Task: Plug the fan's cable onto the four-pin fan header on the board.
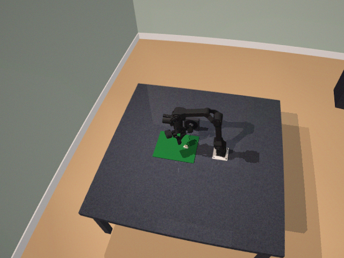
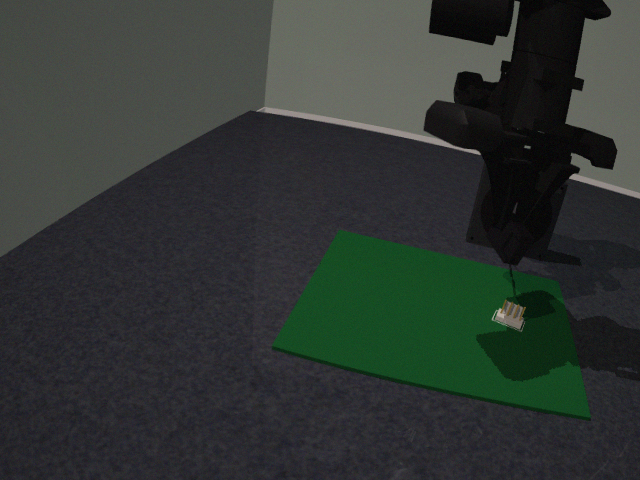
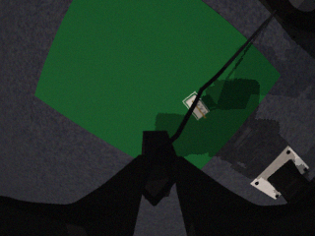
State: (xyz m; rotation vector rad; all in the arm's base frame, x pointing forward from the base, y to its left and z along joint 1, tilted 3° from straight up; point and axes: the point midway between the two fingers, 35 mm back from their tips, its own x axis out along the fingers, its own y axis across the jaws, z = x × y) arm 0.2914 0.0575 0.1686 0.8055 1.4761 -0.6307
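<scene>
The green board is 3 cm ahead of my gripper tip, 2 cm to the right of it and 14 cm below it. Also, from my gripper tip: white four-pin header 4 cm behind, 4 cm to the right, 12 cm below; black fan 2 cm behind, 22 cm to the right, 6 cm below; black plug 1 cm to the left, 1 cm below.
</scene>
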